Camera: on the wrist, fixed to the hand. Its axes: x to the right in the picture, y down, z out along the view.
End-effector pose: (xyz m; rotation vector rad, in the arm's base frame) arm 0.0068 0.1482 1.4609 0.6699 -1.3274 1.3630
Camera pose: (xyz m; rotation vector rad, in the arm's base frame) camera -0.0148 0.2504 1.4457 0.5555 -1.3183 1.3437
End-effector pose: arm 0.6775 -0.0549 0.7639 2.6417 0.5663 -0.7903
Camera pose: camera 0.7567 -0.0489 0.8335 2.6209 0.5706 -0.6572
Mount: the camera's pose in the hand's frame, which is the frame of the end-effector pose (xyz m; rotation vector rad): 0.0223 0.0443 -0.0932 -0.0663 0.0746 0.0229
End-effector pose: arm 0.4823 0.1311 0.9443 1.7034 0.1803 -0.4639
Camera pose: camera 0.5379 0.2102 0.9868 1.6572 0.2277 -0.3738
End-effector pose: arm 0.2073 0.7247 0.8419 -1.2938 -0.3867 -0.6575
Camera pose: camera 0.2440 0.6355 0.7990 -1.3307 -0.2908 -0.7021
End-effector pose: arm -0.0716 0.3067 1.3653 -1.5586 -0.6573 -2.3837
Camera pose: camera -0.1380 0.2247 1.3650 -1.4859 -0.5477 -2.4569
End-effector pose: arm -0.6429 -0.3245 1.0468 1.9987 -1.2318 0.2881
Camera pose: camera -0.6511 -0.2851 1.1444 1.9016 -1.2028 0.3260
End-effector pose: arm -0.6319 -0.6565 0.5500 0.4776 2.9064 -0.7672
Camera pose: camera -0.6400 -0.5677 0.6065 0.5430 2.9783 -0.6615
